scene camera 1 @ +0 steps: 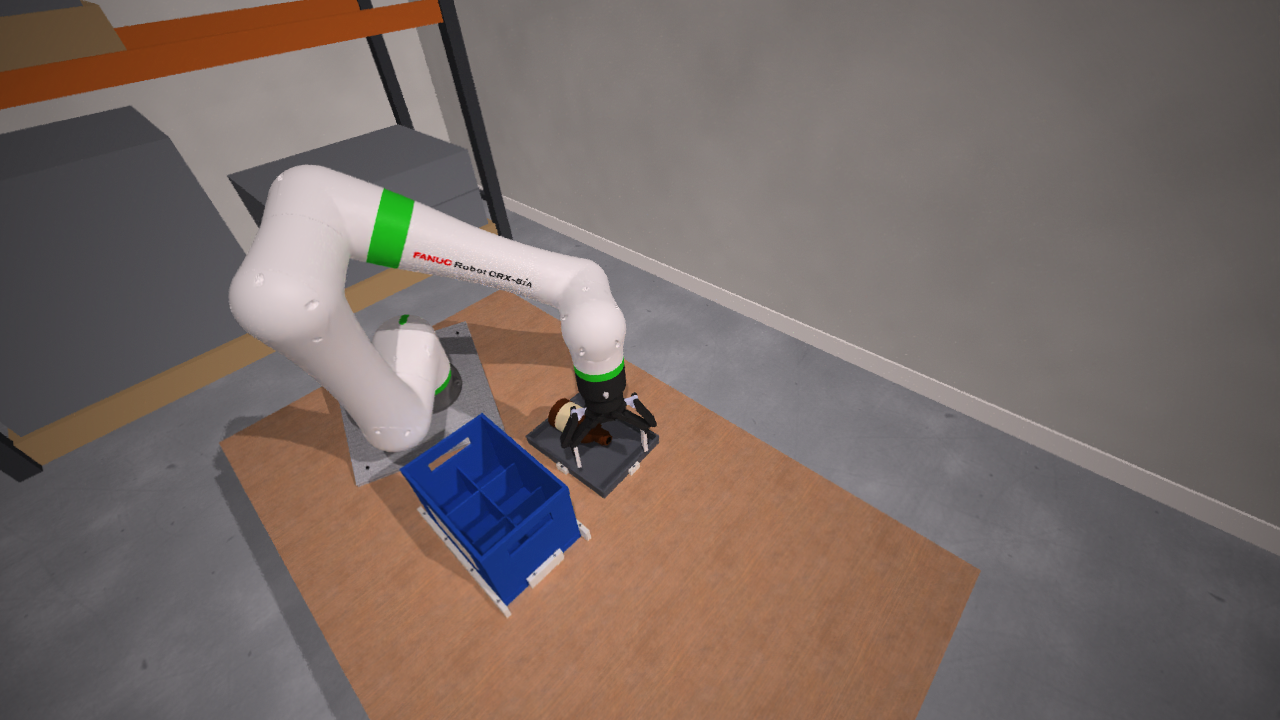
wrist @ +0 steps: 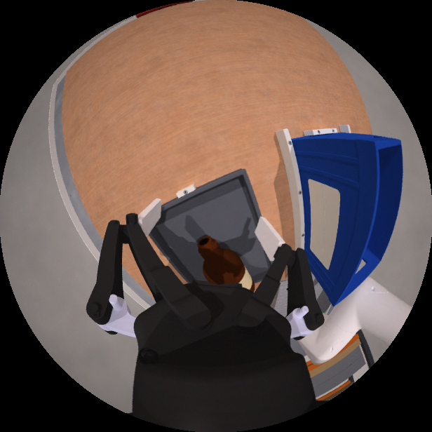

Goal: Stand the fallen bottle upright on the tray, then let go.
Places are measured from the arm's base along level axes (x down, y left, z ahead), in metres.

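Pixels of known places: gripper, fingertip midpoint: (scene camera 1: 612, 454).
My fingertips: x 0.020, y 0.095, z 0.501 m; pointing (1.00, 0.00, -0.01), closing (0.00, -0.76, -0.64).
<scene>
Behind a point stands the place of what it marks.
The brown bottle (scene camera 1: 565, 416) @(x -0.002, y 0.110, z 0.355 m) (wrist: 222, 267) with a cream label lies on its side on the dark grey tray (scene camera 1: 603, 472) @(x 0.067, y 0.070, z 0.490 m) (wrist: 215, 209). Its neck points into the tray, and its base end is at the tray's rear edge. In the wrist view the gripper's body hides part of the label and base. My gripper (scene camera 1: 611, 449) @(x 0.020, y 0.095, z 0.501 m) (wrist: 210, 216) is wide open and points down over the tray. Its white fingertips stand apart on either side of the bottle's neck and shoulder, with nothing gripped between them. Whether the fingertips touch the tray cannot be told.
A blue crate (scene camera 1: 547, 539) @(x -0.009, y -0.141, z 0.535 m) (wrist: 348, 167) with compartments stands close beside the tray, taller than it, with white rails (wrist: 296, 187) along its base. White brackets (wrist: 186, 191) sit at the tray's edge. A shelf rack (scene camera 1: 469, 107) with grey boxes stands behind the arm.
</scene>
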